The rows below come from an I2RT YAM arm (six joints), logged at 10 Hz.
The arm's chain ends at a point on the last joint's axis. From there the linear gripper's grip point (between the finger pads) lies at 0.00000 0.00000 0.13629 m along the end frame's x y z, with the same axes.
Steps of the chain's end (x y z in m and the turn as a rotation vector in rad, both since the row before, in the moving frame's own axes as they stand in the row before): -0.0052, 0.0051, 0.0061, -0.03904, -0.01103, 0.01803; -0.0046, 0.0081, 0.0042, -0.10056, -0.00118, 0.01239; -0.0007, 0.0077, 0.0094, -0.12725, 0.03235, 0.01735; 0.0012, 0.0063, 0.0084, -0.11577, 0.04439, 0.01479
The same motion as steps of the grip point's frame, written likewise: -0.0068, 0.0104, 0.0060, -0.03904, -0.01103, 0.01803; -0.0048, 0.0218, 0.0035, -0.10056, -0.00118, 0.01239; 0.0035, 0.0250, 0.0082, -0.12725, 0.03235, 0.01735; 0.0071, 0.0221, 0.0074, -0.11577, 0.04439, 0.01479
